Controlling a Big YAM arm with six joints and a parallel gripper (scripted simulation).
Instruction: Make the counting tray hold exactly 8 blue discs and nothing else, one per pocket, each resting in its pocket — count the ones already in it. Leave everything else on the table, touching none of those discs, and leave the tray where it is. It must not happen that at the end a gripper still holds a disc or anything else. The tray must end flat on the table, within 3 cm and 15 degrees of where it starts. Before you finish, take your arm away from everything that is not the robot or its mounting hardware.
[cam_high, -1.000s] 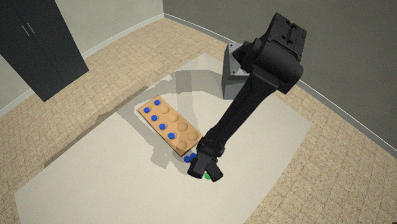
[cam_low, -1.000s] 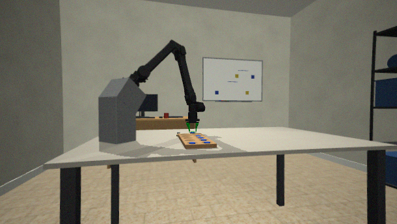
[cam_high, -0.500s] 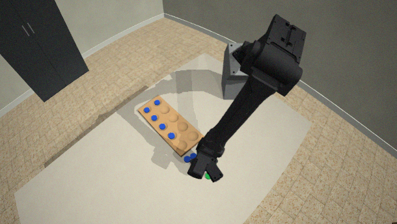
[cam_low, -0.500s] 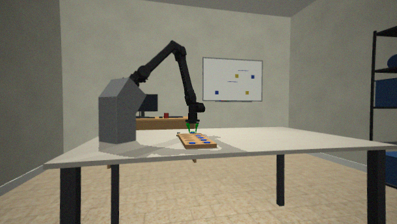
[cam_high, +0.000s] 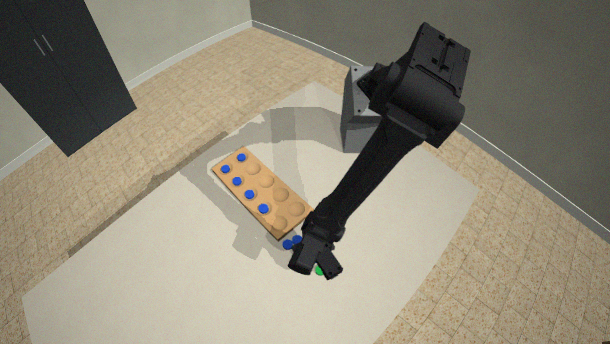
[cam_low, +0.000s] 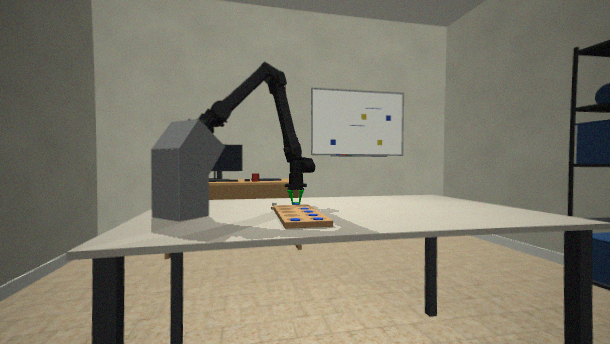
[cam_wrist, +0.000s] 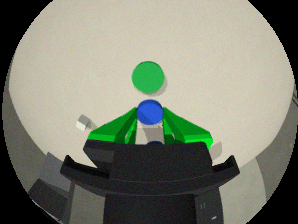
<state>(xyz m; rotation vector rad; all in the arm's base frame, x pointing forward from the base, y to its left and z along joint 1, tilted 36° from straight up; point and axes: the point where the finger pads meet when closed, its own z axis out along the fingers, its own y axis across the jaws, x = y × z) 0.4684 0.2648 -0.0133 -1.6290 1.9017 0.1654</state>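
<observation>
The green disc is 40 mm to the left of my hand and 10 mm below it. Round my hand: wooden counting tray (310 mm to the right, 20 mm ahead); then tan disc (110 mm to the right, 90 mm behind, 10 mm below); then small white cube (100 mm behind, 10 mm to the right).
</observation>
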